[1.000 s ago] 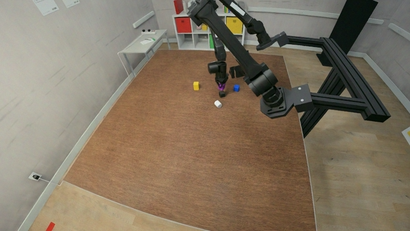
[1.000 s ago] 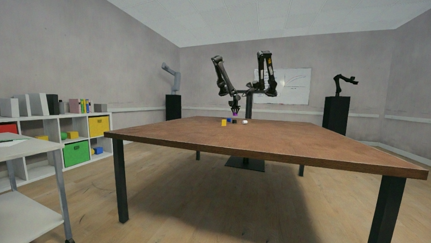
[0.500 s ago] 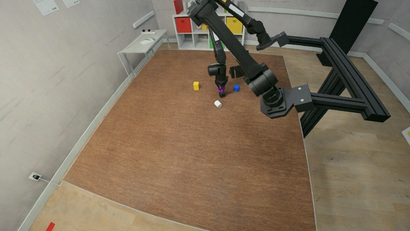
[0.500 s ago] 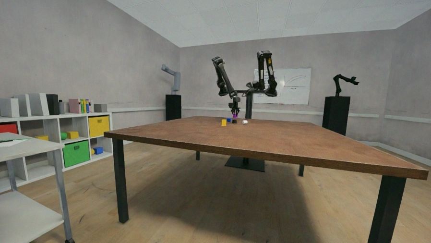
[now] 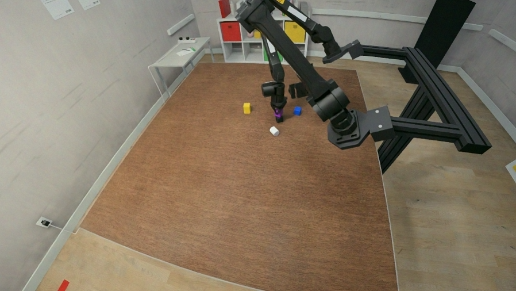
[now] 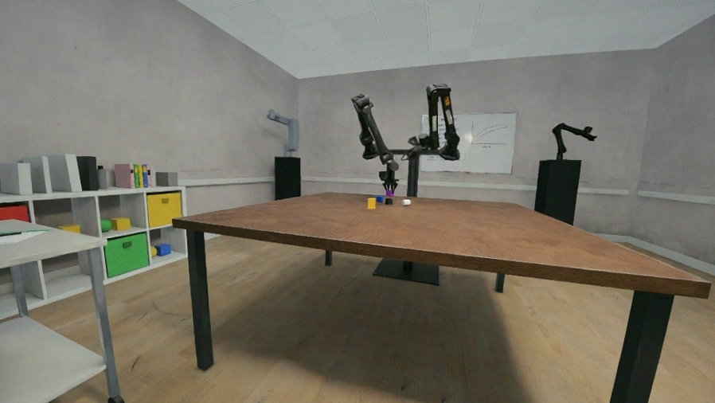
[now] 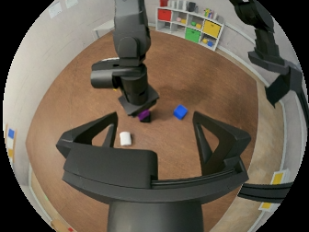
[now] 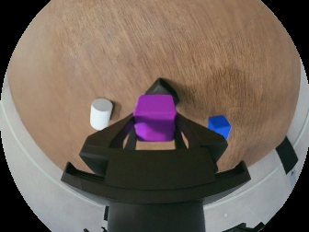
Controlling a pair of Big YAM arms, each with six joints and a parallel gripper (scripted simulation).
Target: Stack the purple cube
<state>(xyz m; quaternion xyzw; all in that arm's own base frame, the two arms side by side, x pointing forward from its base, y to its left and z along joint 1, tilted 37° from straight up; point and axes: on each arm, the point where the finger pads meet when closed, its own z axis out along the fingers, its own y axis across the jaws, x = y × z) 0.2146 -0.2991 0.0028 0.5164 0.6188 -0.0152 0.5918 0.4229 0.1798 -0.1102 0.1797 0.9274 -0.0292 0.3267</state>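
The black cube lies 60 mm below my right hand and 10 mm to the right of it. Round my right hand: yellow cube: 230 mm ahead, 70 mm to the right, 50 mm below; purple cube: right at my right hand; blue cube: 120 mm behind, 100 mm to the right, 60 mm below.
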